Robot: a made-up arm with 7 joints.
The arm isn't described. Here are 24 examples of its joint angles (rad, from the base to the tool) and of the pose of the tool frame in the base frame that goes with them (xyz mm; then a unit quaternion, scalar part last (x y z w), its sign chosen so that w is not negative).
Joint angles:
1: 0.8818 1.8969 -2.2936 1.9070 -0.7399 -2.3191 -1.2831
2: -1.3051 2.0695 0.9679 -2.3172 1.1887 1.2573 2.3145
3: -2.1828 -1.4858 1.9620 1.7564 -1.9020 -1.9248 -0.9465
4: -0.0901 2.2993 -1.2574 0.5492 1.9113 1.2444 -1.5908
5: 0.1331 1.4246 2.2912 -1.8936 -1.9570 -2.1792 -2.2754
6: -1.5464 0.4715 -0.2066 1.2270 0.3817 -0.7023 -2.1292
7: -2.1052 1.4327 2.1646 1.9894 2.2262 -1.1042 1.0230
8: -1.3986 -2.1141 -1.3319 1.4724 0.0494 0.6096 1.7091
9: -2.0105 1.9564 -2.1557 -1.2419 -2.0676 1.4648 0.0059
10: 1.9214 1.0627 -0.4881 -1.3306 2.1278 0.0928 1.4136
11: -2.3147 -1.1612 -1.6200 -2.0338 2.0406 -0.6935 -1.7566
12: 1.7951 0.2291 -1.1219 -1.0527 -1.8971 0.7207 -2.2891
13: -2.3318 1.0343 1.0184 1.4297 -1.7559 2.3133 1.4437
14: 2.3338 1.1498 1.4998 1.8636 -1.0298 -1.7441 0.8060
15: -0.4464 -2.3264 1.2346 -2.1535 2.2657 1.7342 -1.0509
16: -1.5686 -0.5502 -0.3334 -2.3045 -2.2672 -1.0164 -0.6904
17: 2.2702 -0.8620 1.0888 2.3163 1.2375 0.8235 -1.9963
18: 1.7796 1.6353 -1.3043 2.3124 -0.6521 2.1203 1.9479
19: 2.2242 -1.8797 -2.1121 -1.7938 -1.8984 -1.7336 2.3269
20: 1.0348 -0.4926 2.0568 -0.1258 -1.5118 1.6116 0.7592
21: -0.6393 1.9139 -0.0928 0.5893 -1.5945 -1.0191 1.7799
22: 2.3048 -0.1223 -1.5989 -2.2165 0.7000 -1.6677 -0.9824
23: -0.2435 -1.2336 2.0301 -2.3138 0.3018 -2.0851 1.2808
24: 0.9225 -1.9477 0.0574 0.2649 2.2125 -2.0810 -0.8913
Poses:
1: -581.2 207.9 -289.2 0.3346 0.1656 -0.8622 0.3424
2: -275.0 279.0 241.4 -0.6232 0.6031 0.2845 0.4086
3: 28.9 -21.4 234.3 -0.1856 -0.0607 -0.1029 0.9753
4: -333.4 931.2 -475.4 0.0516 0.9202 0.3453 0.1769
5: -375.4 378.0 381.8 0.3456 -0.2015 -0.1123 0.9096
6: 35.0 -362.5 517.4 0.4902 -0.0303 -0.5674 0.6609
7: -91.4 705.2 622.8 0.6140 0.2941 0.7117 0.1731
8: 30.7 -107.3 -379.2 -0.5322 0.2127 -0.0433 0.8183
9: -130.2 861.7 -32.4 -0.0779 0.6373 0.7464 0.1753
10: 646.5 445.1 -140.8 0.1038 -0.5815 0.2316 0.7729
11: -482.3 -377.1 339.2 0.2895 -0.6399 0.4748 0.5304
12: 121.9 501.0 -393.7 -0.4629 -0.5275 0.2535 0.6658
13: 466.7 317.2 -108.6 0.3880 0.2143 -0.1885 0.8764
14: 448.7 136.2 178.3 0.2519 -0.8153 0.4026 0.3314
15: 10.2 462.5 -519.6 0.5412 -0.5446 -0.6348 0.0871
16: -234.9 -53.8 664.9 0.0097 -0.3803 0.8874 0.2603
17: 224.2 140.8 -118.1 -0.7523 0.1318 0.0098 0.6454
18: 437.5 104.0 -62.6 -0.5896 -0.3999 -0.2908 0.6386
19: -346.8 251.4 817.7 0.3029 0.9013 0.3090 0.0208
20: -101.5 -735.7 -213.9 0.0929 -0.0735 -0.4179 0.9007
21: -520.5 157.4 298.5 -0.1957 0.9066 0.3542 0.1196
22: 713.7 116.1 -331.6 0.0212 0.5753 0.3891 0.7191
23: 171.1 -565.3 -316.5 -0.3517 0.7441 0.4317 0.3691
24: 47.0 422.5 696.2 -0.4744 -0.2341 -0.7283 0.4355
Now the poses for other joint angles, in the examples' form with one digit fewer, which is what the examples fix.
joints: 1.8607 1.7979 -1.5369 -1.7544 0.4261 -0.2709 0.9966
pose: 667 397 -146 -0.188 -0.286 0.143 0.929
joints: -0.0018 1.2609 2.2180 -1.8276 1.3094 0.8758 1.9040
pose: -224 276 245 -0.159 -0.626 -0.113 0.755
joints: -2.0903 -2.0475 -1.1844 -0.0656 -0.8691 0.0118 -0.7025
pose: 168 365 89 0.421 0.066 0.630 0.649
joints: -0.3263 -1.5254 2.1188 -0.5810 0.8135 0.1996 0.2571
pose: 90 401 21 -0.795 -0.573 -0.191 0.058
